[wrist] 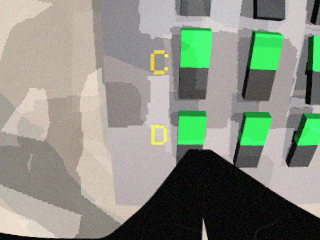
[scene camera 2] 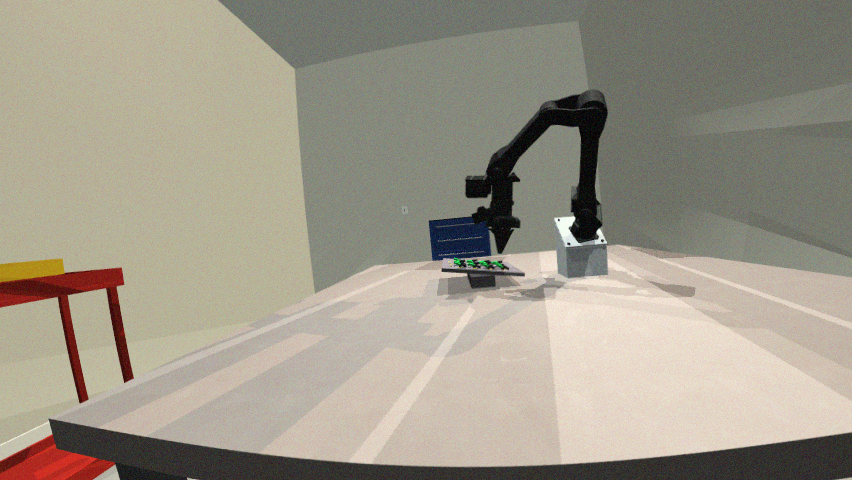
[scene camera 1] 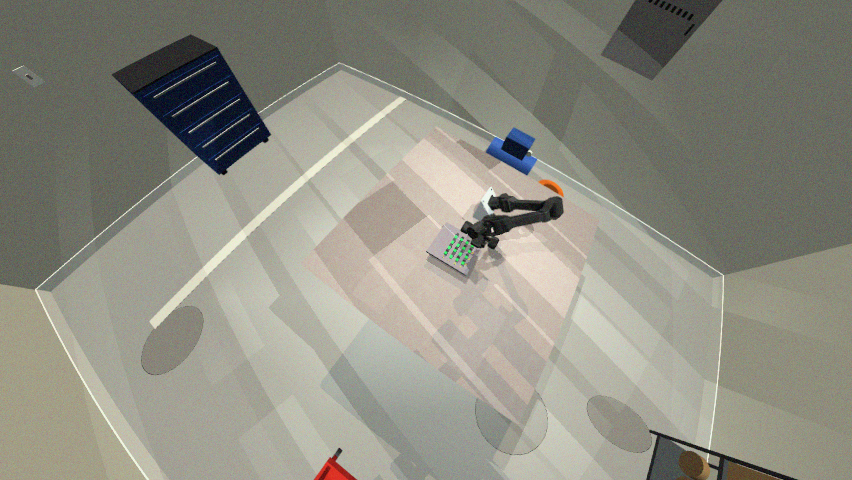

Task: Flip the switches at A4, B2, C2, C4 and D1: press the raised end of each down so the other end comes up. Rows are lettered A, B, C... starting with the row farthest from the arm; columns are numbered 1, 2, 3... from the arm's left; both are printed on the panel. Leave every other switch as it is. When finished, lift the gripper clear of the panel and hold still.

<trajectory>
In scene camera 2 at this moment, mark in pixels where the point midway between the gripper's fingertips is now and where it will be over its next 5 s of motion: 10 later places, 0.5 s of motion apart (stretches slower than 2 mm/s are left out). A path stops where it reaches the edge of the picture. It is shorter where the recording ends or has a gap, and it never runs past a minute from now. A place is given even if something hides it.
My gripper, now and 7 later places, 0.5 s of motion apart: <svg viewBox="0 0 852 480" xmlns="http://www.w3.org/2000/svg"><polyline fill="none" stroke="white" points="499,253 498,260 499,263 499,264 499,265 499,265 498,244 481,238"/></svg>
</trajectory>
